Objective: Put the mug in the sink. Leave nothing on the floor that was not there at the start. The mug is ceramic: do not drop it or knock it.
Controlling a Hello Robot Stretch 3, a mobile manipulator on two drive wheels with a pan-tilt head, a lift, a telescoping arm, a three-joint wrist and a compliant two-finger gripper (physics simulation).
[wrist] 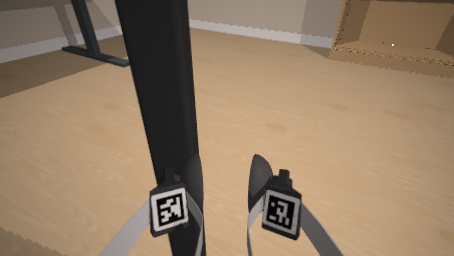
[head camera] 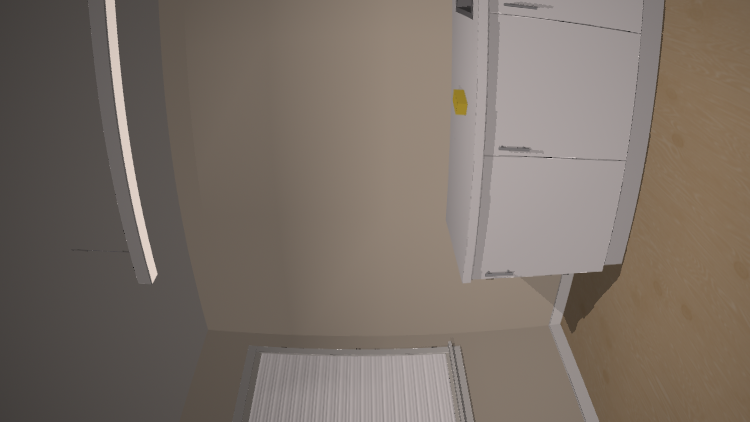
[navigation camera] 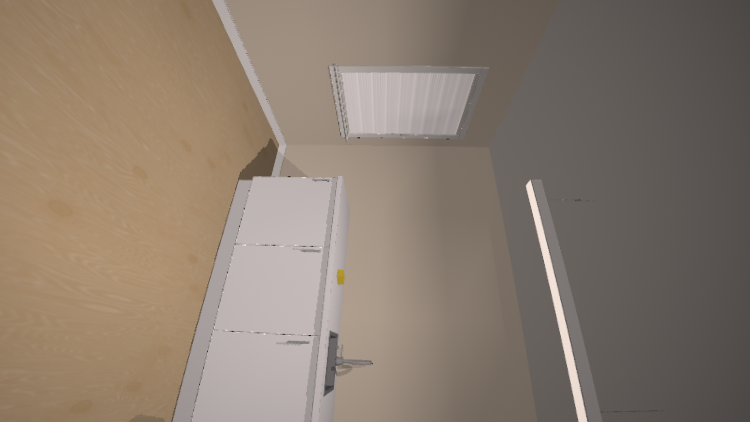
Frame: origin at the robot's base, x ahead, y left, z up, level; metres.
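Where they show: gripper, fingertip midpoint: (wrist: 226, 173).
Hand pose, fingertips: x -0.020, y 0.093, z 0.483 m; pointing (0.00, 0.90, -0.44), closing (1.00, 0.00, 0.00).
After its pixels a point has its place.
The mug does not show in these views. The sink (head camera: 464, 7) (navigation camera: 330, 363) {z 0.877, x 2.070, y -1.182 m} is a dark basin set in the white counter; part of it shows at the top edge of the head camera view, and it shows low in the navigation view with a grey faucet (navigation camera: 356, 362) beside it. My gripper (wrist: 226, 173) {z 0.483, x -0.020, y 0.093 m} is open in the wrist view, with a gap between its two dark fingertips and no object between them. Floor shows behind the gap.
A yellow sponge-like block (head camera: 459, 102) {z 0.944, x 2.126, y -0.535 m} (navigation camera: 340, 277) {z 0.937, x 2.130, y -0.540 m} lies on the counter (head camera: 461, 183) {z 0.910, x 2.355, y -0.216 m} (navigation camera: 341, 225) {z 0.910, x 2.323, y -0.170 m} above white cabinets (head camera: 561, 209) {z 0.468, x 2.197, y -0.090 m} (navigation camera: 285, 209) {z 0.485, x 2.222, y -0.045 m}. In the wrist view, a black post (wrist: 162, 90) stands by the left finger, a dark table leg (wrist: 87, 30) {z 0.200, x -1.004, y 1.755 m} at upper left and a wooden shelf unit (wrist: 336, 30) {z 0.209, x 0.764, y 1.810 m} at upper right.
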